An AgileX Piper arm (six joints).
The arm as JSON. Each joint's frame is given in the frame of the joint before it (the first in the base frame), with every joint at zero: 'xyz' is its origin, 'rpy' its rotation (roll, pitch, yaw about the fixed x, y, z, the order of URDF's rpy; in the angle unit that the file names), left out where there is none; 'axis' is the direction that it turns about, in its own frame. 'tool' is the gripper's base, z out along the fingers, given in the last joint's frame.
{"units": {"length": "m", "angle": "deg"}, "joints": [
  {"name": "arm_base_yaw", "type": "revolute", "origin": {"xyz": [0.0, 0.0, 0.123]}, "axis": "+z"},
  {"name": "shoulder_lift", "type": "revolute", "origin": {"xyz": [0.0, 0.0, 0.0]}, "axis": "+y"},
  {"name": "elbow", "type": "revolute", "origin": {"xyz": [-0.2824, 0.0, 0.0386]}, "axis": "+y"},
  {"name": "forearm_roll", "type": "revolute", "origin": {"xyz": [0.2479, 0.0, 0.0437]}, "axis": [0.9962, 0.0, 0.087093]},
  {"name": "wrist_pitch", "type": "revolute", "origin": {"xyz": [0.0, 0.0, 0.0]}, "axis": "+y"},
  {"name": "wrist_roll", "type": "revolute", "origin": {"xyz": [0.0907, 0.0, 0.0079]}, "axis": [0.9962, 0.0, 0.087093]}
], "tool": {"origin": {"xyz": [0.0, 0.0, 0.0], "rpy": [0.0, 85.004, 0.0]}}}
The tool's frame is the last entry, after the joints.
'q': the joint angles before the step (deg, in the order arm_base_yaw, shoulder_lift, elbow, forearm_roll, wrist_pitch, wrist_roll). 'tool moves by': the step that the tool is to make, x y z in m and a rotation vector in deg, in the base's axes. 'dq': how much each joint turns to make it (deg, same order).
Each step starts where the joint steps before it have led.
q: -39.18, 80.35, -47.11, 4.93, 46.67, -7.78
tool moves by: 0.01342, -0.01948, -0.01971, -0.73, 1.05, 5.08
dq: -1.59, 6.59, -1.89, 1.10, -3.86, -7.82
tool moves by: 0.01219, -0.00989, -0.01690, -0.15, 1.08, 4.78
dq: -0.02, 5.06, -1.56, 0.84, -2.37, -5.67
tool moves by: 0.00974, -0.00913, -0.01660, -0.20, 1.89, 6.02
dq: -0.09, 4.77, -1.79, 0.11, -1.19, -6.47
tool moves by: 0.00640, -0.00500, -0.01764, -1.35, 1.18, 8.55
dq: 0.11, 3.77, -0.36, 0.24, -2.74, -9.05
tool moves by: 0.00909, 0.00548, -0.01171, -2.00, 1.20, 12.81
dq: 1.95, 2.28, 0.00, -0.12, -1.84, -11.17
